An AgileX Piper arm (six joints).
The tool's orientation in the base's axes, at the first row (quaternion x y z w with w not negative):
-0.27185 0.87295 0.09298 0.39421
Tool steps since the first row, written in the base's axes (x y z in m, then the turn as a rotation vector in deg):
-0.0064 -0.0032 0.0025 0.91 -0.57 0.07
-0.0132 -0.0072 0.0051 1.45 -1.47 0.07
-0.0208 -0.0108 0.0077 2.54 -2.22 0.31
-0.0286 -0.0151 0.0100 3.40 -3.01 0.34
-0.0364 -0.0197 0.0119 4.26 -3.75 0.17
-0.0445 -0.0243 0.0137 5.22 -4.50 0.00
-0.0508 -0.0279 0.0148 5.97 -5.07 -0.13
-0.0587 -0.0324 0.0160 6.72 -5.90 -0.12
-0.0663 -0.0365 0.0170 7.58 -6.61 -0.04
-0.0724 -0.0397 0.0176 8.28 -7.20 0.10
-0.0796 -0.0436 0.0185 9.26 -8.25 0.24
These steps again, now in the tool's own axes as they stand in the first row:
0.0029 0.0007 -0.0070 -0.32 -0.98 0.32
0.0063 0.0010 -0.0146 -0.25 -2.03 0.32
0.0099 0.0020 -0.0225 -0.71 -3.26 0.58
0.0142 0.0025 -0.0306 -0.88 -4.39 0.81
0.0188 0.0029 -0.0386 -0.93 -5.47 1.19
0.0237 0.0034 -0.0467 -1.02 -6.62 1.63
0.0278 0.0038 -0.0528 -1.10 -7.50 1.98
0.0330 0.0043 -0.0604 -1.18 -8.60 2.14
0.0380 0.0050 -0.0675 -1.42 -9.67 2.37
0.0421 0.0056 -0.0729 -1.67 -10.55 2.50
0.0469 0.0063 -0.0796 -1.88 -11.97 2.64

